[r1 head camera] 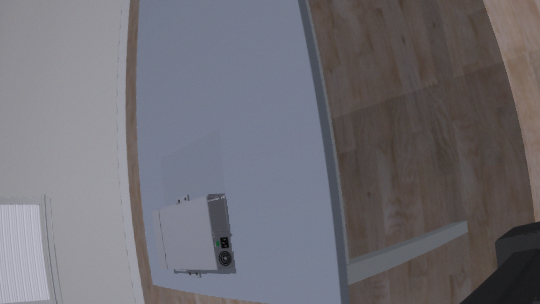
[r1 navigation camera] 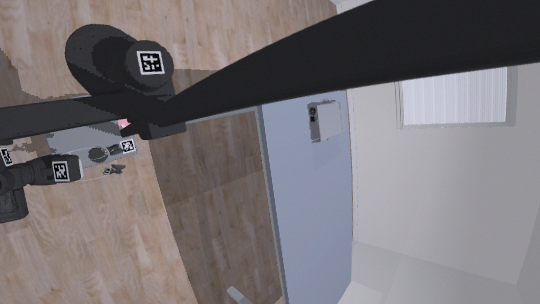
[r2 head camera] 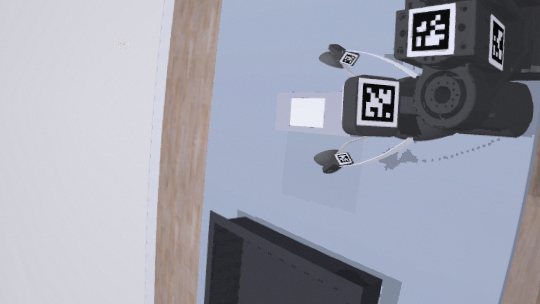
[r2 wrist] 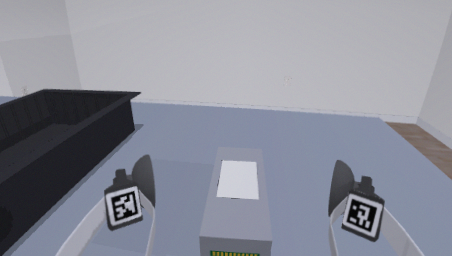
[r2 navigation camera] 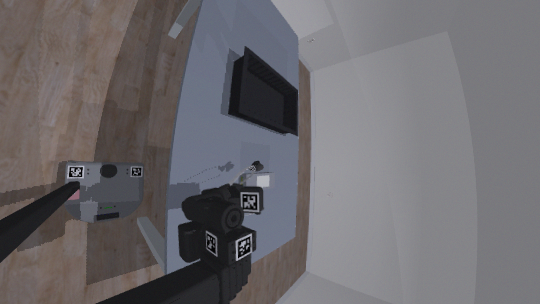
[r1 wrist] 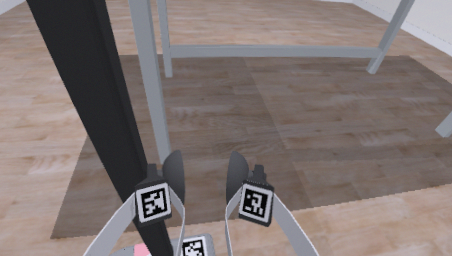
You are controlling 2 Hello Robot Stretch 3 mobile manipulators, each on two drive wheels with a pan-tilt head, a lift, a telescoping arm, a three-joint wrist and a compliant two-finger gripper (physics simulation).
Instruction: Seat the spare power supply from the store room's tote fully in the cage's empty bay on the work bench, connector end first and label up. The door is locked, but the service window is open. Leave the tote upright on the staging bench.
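Note:
The spare power supply (r2 head camera: 283,111) (r2 navigation camera: 271,180) (r2 wrist: 235,217) lies label up on the staging bench (r2 head camera: 450,200) (r2 navigation camera: 200,125) (r2 wrist: 305,140), its gold-striped connector end toward r2's wrist. r2's gripper (r2 head camera: 330,109) (r2 wrist: 242,182) is open, with a finger out to each side of the supply and gaps on both sides. Its wrist hides part of the supply in the head view. The black tote (r2 head camera: 290,270) (r2 navigation camera: 257,95) (r2 wrist: 55,155) stands upright beside them. The cage (r1 head camera: 185,235) (r1 navigation camera: 330,120) sits on the work bench (r1 head camera: 250,100) (r1 navigation camera: 310,200), a dark bay opening beside its fan module. r1's gripper (r1 navigation camera: 117,159) (r1 wrist: 205,172) is open and empty, away from the cage.
A ribbed white panel (r1 head camera: 25,250) (r1 navigation camera: 455,97) is set in the wall behind the work bench. Grey bench legs and a crossbar (r1 wrist: 275,51) stand ahead of r1's wrist. r1's dark mast (r1 wrist: 90,90) is close on the left. r2's base (r2 navigation camera: 120,187) is beside the staging bench.

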